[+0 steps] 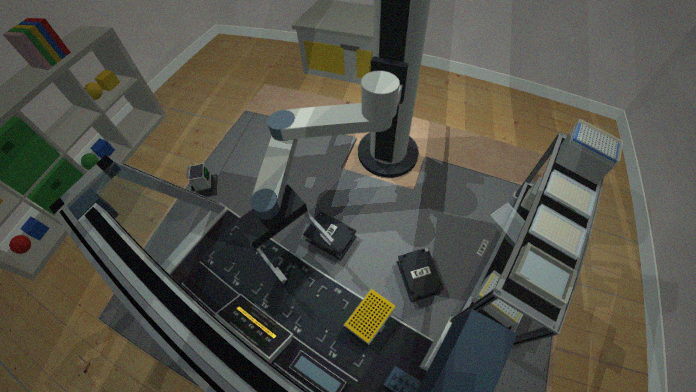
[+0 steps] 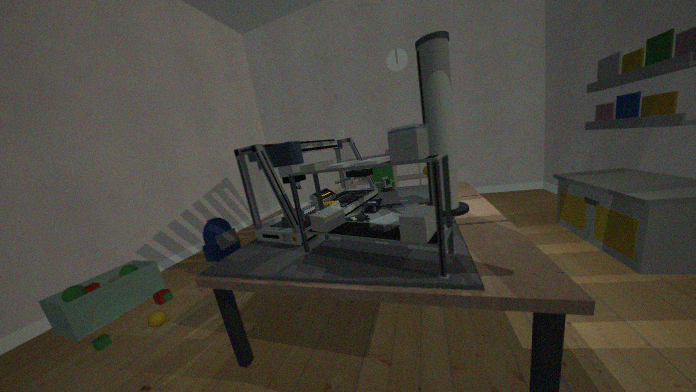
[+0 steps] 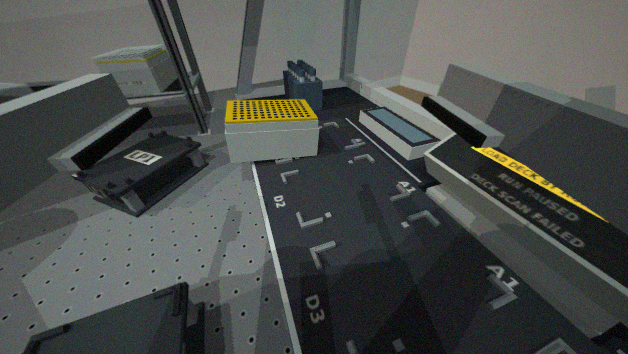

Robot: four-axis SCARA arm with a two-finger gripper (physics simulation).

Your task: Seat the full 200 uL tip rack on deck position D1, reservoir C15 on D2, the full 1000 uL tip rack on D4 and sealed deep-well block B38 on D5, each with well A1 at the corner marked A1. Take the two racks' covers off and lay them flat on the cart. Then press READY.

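Observation:
My gripper (image 1: 300,250) (image 3: 290,90) is open and empty above the deck's rear edge, near the D3 end. A yellow tip rack (image 1: 370,316) (image 3: 271,112) with dark holes stands at the deck's D1 end, its rear seemingly overhanging the edge. A yellow-banded rack with pale wells (image 1: 500,305) (image 2: 327,217) (image 3: 132,70) stands on the cart's lower shelf. A blue-rimmed rack (image 1: 597,140) (image 2: 407,142) is on top, beside two pale plates (image 1: 570,192) (image 1: 557,230) and a reservoir-like tray (image 1: 542,282). Their labels and the covers cannot be told clearly.
Black block LP1 (image 1: 420,275) (image 3: 142,167) and another black block (image 1: 330,235) lie behind the deck. A display (image 1: 255,327) (image 3: 530,200) reads DECK SCAN FAILED. A light-blue screen (image 1: 317,372) (image 3: 400,125) and blue block (image 3: 302,90) edge the deck. The enclosure frame surrounds it.

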